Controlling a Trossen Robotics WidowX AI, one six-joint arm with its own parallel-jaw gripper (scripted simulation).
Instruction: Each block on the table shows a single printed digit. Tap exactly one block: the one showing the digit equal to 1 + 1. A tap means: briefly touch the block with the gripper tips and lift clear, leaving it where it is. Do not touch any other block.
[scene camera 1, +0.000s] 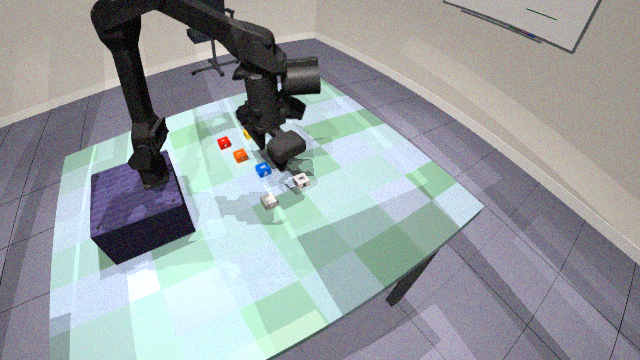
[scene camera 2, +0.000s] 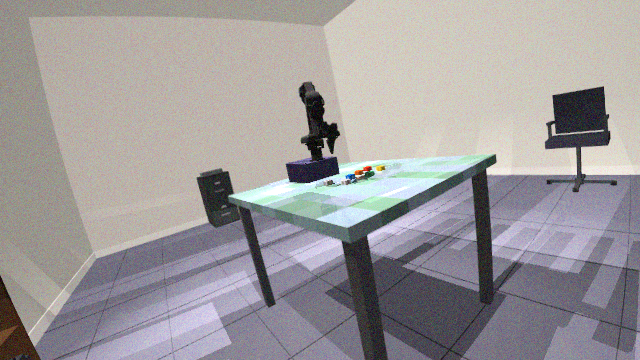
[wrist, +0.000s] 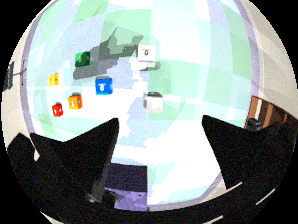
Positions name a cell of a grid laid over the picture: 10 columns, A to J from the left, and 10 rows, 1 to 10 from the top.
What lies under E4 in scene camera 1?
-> My gripper.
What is my gripper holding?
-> Nothing.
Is my gripper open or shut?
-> Open.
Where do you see my gripper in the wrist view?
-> F6
